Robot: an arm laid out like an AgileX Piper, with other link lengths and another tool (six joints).
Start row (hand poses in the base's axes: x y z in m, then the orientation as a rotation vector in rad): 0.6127 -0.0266 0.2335 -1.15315 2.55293 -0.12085
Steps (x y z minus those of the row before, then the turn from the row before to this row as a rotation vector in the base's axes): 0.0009 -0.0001 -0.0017 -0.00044 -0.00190 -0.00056; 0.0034 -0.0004 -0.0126 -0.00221 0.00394 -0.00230; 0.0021 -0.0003 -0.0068 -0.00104 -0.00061 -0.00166; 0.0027 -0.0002 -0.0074 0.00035 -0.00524 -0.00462; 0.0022 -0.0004 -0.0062 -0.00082 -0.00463 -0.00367; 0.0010 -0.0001 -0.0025 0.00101 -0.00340 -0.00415; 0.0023 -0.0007 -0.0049 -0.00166 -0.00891 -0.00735; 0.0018 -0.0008 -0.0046 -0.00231 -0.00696 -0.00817; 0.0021 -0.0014 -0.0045 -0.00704 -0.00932 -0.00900; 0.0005 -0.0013 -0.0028 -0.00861 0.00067 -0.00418; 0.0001 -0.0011 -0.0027 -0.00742 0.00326 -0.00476; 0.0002 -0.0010 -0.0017 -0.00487 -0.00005 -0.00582; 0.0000 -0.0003 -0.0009 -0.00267 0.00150 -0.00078; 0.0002 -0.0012 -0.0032 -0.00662 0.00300 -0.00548; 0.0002 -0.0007 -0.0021 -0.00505 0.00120 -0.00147; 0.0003 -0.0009 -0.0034 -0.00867 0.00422 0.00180; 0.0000 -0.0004 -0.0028 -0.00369 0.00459 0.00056; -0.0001 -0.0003 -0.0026 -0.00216 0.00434 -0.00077; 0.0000 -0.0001 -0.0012 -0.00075 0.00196 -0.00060; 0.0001 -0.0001 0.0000 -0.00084 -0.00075 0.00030; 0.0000 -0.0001 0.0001 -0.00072 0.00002 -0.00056; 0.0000 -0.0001 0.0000 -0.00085 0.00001 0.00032
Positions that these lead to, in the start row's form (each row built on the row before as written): 0.6136 -0.0267 0.2318 -1.15195 2.55172 -0.12259; 0.6170 -0.0271 0.2192 -1.15122 2.55704 -0.12385; 0.6191 -0.0274 0.2124 -1.14929 2.55775 -0.12592; 0.6218 -0.0276 0.2050 -1.14150 2.55590 -0.12941; 0.6240 -0.0280 0.1988 -1.13556 2.55424 -0.13385; 0.6250 -0.0281 0.1963 -1.12877 2.55354 -0.13537; 0.6273 -0.0288 0.1914 -1.11702 2.55046 -0.14404; 0.6291 -0.0296 0.1868 -1.10517 2.54964 -0.15270; 0.6312 -0.0310 0.1823 -1.09319 2.54807 -0.16885; 0.6317 -0.0323 0.1795 -1.09135 2.55269 -0.18073; 0.6318 -0.0334 0.1768 -1.08925 2.55969 -0.18994; 0.6320 -0.0344 0.1751 -1.08366 2.56392 -0.19777; 0.6320 -0.0347 0.1742 -1.08419 2.56616 -0.20071; 0.6322 -0.0359 0.1710 -1.08075 2.57316 -0.20925; 0.6324 -0.0366 0.1689 -1.08113 2.57591 -0.21564; 0.6327 -0.0375 0.1655 -1.08807 2.57995 -0.22452; 0.6327 -0.0379 0.1627 -1.09184 2.58424 -0.22700; 0.6326 -0.0382 0.1601 -1.09329 2.58887 -0.22790; 0.6326 -0.0383 0.1589 -1.09355 2.59108 -0.22807; 0.6327 -0.0384 0.1589 -1.09393 2.59037 -0.22948; 0.6327 -0.0385 0.1590 -1.09347 2.59084 -0.23055; 0.6327 -0.0386 0.1590 -1.09417 2.59079 -0.23159
